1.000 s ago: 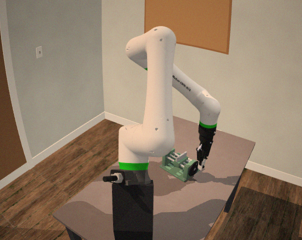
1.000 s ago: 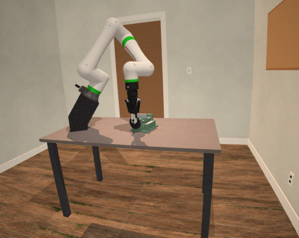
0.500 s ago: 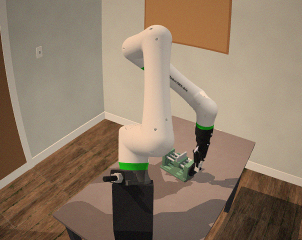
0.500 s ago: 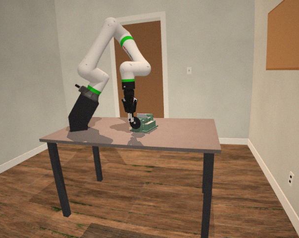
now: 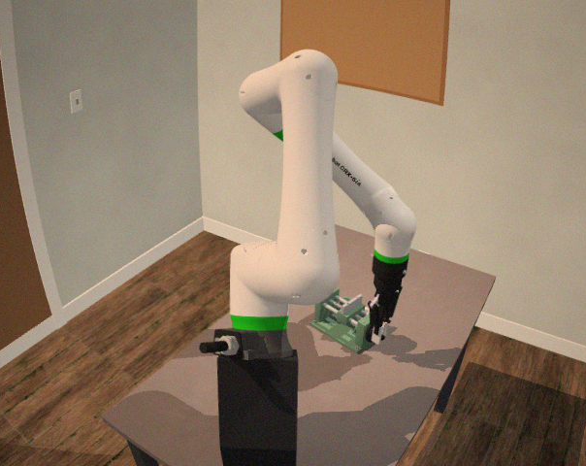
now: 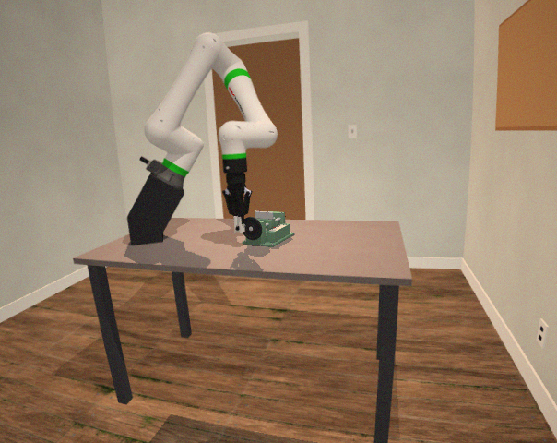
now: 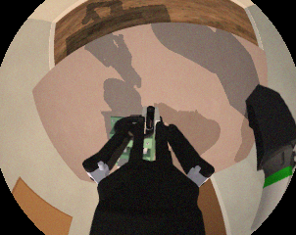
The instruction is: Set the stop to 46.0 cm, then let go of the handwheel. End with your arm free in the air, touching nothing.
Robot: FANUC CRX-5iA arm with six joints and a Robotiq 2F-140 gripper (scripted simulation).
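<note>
My hand is 10 mm short of the black handwheel, 20 mm to the right of it and 20 mm above it. The rest, counted from my hand: green stop fixture 50 mm ahead, 130 mm to the left, 10 mm below.
</note>
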